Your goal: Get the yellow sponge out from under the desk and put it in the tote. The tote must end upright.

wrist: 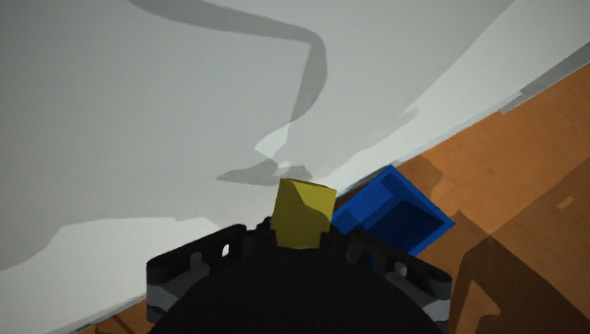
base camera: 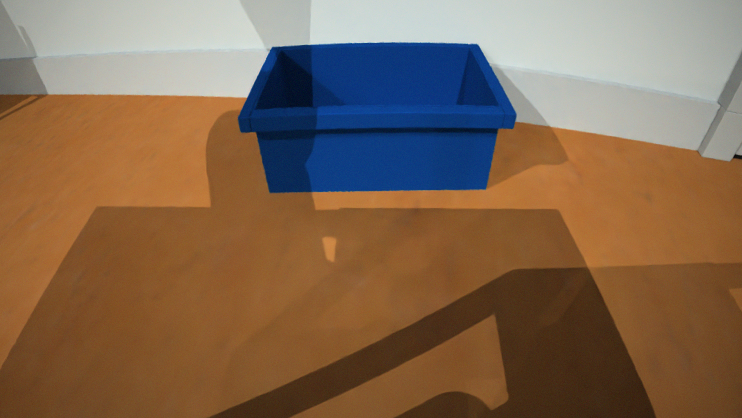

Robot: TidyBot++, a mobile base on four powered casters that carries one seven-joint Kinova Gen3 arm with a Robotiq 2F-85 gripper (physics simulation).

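Places are measured from the arm's base along level axes (x right, y down, z ahead), in centimetres.
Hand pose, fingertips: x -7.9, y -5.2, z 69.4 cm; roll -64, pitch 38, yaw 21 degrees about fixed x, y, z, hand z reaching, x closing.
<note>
Each offset is from my fingertips to the top centre of the thing. Level surfaces: height alone.
The blue tote @(dx +6.8, dy +32.9, dz -10.6 cm) (base camera: 377, 159) (wrist: 372, 200) stands upright on the floor close to the wall. The part of its inside that shows in the base camera view holds no sponge. The yellow sponge @(dx +1.4, dy -6.7, dz +0.4 cm) (wrist: 304, 212) is between the fingertips of my gripper (wrist: 297, 222) in the wrist view. My gripper is shut on the sponge and holds it up in the air. In the wrist view the sponge appears just left of the tote and partly overlaps its near left corner. The gripper does not show in the base camera view. The desk does not show in either view.
The white wall (base camera: 571, 41) (wrist: 150, 125) rises right behind the tote, with a pale baseboard (base camera: 145, 72) along its foot. The orange floor @(dy +44.8 cm) (base camera: 129, 155) (wrist: 540, 125) lies in front and to both sides. Shadows of the robot fall on the floor, tote and wall.
</note>
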